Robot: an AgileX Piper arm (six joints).
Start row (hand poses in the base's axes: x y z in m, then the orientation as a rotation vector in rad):
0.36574, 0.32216, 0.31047, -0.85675, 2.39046, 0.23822
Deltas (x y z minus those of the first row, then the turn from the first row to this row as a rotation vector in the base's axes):
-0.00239, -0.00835, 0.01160, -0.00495, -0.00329, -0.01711
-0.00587, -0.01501, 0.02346, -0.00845, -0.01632, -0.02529
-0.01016, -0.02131, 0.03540, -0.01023, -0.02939, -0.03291
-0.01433, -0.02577, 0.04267, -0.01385, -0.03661, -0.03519
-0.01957, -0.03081, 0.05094, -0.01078, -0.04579, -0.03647
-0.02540, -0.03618, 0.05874, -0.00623, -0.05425, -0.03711
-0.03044, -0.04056, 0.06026, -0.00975, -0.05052, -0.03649
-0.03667, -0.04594, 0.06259, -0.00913, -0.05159, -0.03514
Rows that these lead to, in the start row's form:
0.36335, 0.31381, 0.32207, -0.83798, 2.39528, 0.22408
0.35987, 0.30715, 0.33393, -0.82872, 2.38724, 0.21054
0.35558, 0.30085, 0.34587, -0.81937, 2.37836, 0.19928
0.35141, 0.29639, 0.35314, -0.81773, 2.37354, 0.19075
0.34617, 0.29135, 0.36141, -0.81416, 2.36452, 0.18954
0.34034, 0.28598, 0.36921, -0.81075, 2.35550, 0.19064
0.33530, 0.28160, 0.37073, -0.81334, 2.35982, 0.18852
0.32907, 0.27622, 0.37306, -0.81461, 2.35816, 0.18927

